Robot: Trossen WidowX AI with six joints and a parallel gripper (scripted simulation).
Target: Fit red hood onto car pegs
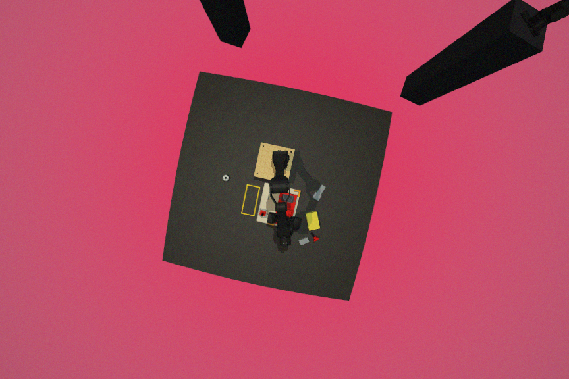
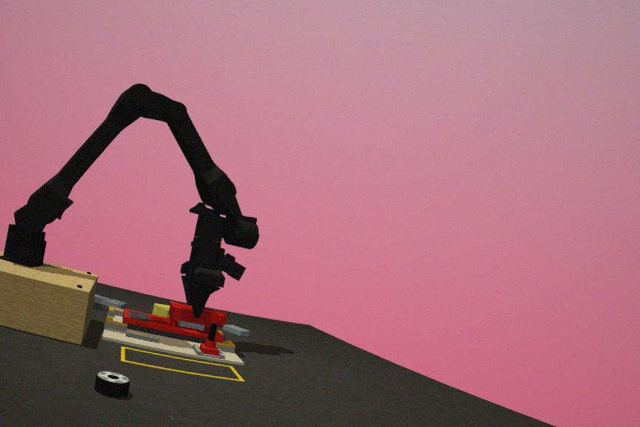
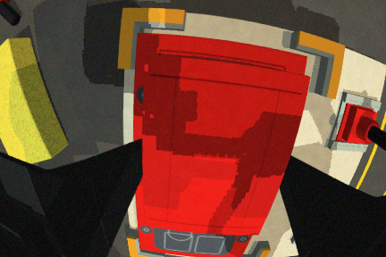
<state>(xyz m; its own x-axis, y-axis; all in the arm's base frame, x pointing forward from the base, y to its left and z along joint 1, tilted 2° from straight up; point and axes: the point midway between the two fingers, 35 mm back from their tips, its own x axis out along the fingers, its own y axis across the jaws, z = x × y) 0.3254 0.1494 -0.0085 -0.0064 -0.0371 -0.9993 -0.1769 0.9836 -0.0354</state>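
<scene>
Right now the hood is right at my gripper tip. Round my gripper tip: yellow block (3 cm behind, 18 cm to the left, 4 cm below); then engine block (3 cm below); then pale jig plate (4 cm behind, 4 cm to the right, 4 cm below).
</scene>
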